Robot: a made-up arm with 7 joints. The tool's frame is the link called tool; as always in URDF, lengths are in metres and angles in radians. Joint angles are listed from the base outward.
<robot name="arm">
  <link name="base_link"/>
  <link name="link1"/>
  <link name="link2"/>
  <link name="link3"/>
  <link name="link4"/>
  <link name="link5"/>
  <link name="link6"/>
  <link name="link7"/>
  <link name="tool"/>
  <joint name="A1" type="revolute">
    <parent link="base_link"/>
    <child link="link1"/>
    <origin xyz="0 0 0.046"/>
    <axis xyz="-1 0 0"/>
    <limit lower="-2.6" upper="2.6"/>
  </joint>
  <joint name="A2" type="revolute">
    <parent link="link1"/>
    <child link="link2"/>
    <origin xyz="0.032 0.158 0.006"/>
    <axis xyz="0 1 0"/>
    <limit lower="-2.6" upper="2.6"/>
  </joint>
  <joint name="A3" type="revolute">
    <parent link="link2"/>
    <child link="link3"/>
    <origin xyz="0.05 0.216 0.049"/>
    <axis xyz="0 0 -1"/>
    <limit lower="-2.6" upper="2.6"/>
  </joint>
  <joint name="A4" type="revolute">
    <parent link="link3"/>
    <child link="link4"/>
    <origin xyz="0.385 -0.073 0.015"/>
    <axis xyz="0 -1 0"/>
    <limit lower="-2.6" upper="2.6"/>
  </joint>
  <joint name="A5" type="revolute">
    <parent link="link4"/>
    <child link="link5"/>
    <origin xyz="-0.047 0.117 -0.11"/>
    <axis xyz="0 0 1"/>
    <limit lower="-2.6" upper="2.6"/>
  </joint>
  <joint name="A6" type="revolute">
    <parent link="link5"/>
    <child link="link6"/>
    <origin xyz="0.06 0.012 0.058"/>
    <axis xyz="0 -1 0"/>
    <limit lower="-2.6" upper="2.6"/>
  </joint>
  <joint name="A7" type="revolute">
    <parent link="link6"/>
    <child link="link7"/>
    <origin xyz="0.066 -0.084 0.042"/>
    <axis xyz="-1 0 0"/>
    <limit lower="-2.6" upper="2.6"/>
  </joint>
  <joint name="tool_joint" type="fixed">
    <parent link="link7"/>
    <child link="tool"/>
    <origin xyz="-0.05 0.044 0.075"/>
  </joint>
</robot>
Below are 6 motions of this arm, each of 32 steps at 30 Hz.
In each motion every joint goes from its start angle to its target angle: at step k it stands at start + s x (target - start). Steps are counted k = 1, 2, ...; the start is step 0. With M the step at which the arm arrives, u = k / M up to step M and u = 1 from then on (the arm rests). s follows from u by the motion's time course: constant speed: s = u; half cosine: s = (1 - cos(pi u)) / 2; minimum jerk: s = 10 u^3 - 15 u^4 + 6 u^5.
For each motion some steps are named. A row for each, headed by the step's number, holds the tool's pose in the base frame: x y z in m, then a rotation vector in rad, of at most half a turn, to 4 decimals.
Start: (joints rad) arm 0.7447 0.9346 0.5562 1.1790 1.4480 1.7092 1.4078
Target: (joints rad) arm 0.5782 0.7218 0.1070 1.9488 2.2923 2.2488 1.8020
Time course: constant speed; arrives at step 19
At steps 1, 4, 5, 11, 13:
1: 0.3018 -0.0477 -0.3785 -0.8913 -1.7656 0.8204
4: 0.3213 -0.0174 -0.4001 -0.6278 -1.8710 0.8600
5: 0.3276 -0.0065 -0.4067 -0.5413 -1.8992 0.8726
11: 0.3635 0.0662 -0.4387 -0.0523 -2.0010 0.9534
13: 0.3746 0.0926 -0.4462 0.0934 -2.0127 0.9858

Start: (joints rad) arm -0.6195 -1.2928 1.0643 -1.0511 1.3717 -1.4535 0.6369
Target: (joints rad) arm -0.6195 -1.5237 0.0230 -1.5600 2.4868 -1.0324 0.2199
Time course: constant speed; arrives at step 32
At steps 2, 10, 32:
2: 0.0632 -0.0575 0.4808 -0.1756 -0.2345 1.1673
10: 0.0037 -0.0059 0.5727 -0.4715 -0.3892 1.3340
32: -0.1769 0.1641 0.7050 -0.9873 -0.5105 2.1186

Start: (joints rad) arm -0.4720 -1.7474 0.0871 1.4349 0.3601 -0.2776 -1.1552
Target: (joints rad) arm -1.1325 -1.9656 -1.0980 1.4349 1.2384 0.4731 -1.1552
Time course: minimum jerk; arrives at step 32
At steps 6, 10, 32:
6: -0.2042 0.1184 0.5250 -0.1680 -2.6110 0.7551
10: -0.2123 0.1358 0.5613 -0.4494 -2.5396 0.8249
32: -0.1742 0.1859 0.7195 -1.8465 -1.3571 1.3186

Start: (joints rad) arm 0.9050 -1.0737 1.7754 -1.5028 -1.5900 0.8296 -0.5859
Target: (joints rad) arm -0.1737 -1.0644 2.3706 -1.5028 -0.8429 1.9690 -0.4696
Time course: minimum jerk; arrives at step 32
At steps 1, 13, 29, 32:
1: -0.1199 0.0645 0.1662 0.1648 -0.3469 -2.0024
13: -0.1516 0.0298 0.1181 0.3778 -0.2463 -1.8927
29: -0.2007 0.1356 0.0634 0.6369 -0.1890 -2.1416
32: -0.2008 0.1374 0.0640 0.6364 -0.1868 -2.1474

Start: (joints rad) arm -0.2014 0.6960 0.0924 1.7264 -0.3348 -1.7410 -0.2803
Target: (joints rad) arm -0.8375 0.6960 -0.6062 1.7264 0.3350 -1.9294 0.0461
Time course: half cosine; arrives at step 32
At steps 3, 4, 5, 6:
3: 0.5354 0.3088 -0.0628 0.7625 0.7074 -0.1569
4: 0.5372 0.3171 -0.0579 0.7603 0.7148 -0.1377
5: 0.5393 0.3277 -0.0514 0.7575 0.7236 -0.1131
6: 0.5416 0.3403 -0.0432 0.7539 0.7332 -0.0833

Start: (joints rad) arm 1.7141 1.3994 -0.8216 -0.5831 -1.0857 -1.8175 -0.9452
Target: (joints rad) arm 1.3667 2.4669 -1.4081 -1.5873 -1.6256 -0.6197 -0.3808
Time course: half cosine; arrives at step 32
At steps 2, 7, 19, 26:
2: 0.1077 -0.4070 -0.3737 0.3187 -0.1716 2.5764
7: 0.0932 -0.3951 -0.4059 0.4724 -0.3433 2.4648
19: 0.0136 -0.2886 -0.6286 1.0720 -1.5009 1.5415
26: -0.0228 -0.1574 -0.7459 1.1601 -2.1302 0.8081

